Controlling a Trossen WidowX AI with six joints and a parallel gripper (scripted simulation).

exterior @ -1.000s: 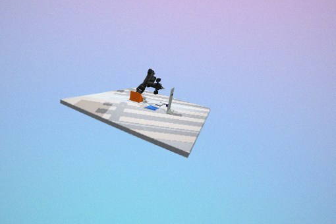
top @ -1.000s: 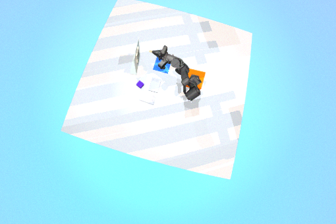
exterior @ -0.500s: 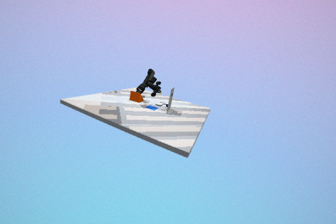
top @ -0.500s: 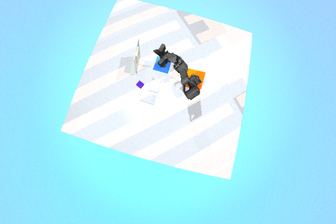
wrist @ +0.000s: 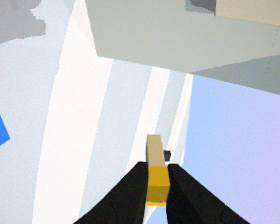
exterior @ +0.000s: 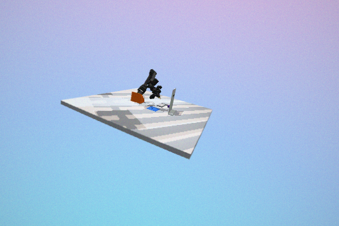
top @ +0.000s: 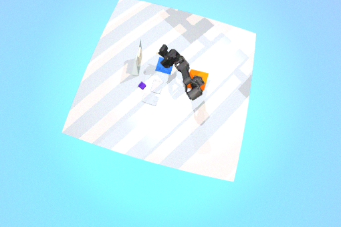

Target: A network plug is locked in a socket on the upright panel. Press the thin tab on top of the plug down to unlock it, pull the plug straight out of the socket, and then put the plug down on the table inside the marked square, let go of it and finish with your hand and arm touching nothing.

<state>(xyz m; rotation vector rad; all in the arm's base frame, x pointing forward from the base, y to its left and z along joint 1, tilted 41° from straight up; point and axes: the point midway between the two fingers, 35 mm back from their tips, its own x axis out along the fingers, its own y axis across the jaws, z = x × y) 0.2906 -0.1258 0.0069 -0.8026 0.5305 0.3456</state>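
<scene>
My gripper tip is now 60 mm past the blue marked square, 20 mm to the right of it and 150 mm above it. From my gripper tip the other things lie so: yellow network plug: right at my gripper tip; then purple cube: 70 mm ahead, 220 mm to the left, 130 mm below; then cream panel: 130 mm ahead, 70 mm to the left, 30 mm below.
</scene>
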